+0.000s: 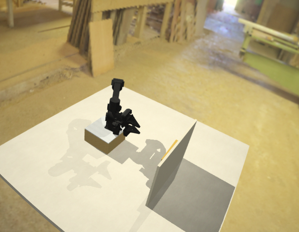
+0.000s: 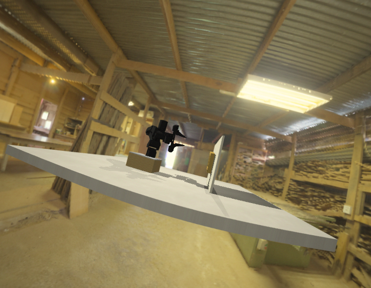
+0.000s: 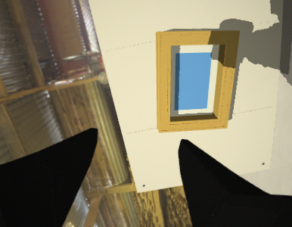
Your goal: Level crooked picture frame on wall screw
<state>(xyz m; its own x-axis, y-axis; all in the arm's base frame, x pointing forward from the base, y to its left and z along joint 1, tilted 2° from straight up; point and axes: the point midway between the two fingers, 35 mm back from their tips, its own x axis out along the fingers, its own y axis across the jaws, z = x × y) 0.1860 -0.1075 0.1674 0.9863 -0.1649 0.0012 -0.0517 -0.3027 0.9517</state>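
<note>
My gripper tip is now 200 mm short of the picture frame, 10 mm to the left of it and 90 mm above it. Also, from my gripper tip: wall panel 210 mm ahead, 10 mm to the right, 100 mm below.
</note>
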